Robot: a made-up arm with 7 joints.
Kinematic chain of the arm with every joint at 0, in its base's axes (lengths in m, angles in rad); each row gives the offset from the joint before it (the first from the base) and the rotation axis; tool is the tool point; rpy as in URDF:
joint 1: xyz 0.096 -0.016 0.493 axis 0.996 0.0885 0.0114
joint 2: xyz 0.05 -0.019 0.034 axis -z
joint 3: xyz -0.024 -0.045 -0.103 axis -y
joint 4: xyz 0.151 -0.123 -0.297 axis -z
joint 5: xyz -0.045 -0.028 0.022 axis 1 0.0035 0.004
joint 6: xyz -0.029 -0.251 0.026 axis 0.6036 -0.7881 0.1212
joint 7: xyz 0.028 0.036 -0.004 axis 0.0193 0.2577 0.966
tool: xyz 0.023 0.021 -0.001 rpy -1.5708 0 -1.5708
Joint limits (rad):
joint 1: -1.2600..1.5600
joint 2: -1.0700..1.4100
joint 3: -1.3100..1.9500
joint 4: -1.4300..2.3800
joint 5: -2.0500..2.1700
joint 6: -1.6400..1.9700
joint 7: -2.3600..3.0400
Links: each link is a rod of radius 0.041 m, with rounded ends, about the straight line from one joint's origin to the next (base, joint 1, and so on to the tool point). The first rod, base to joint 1, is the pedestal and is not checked.
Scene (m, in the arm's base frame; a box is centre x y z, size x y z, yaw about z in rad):
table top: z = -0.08
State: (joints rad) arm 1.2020 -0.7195 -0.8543 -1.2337 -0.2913 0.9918 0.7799
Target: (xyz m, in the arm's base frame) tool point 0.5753 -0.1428 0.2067
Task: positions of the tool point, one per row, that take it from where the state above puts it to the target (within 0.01 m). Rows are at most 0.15 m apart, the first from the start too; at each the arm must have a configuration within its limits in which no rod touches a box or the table.
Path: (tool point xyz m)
1: 0.4107 0.2070 0.1048
2: 0.4734 0.0924 0.0984
3: 0.5299 -0.0292 0.1313
4: 0.5753 -0.1428 0.2067

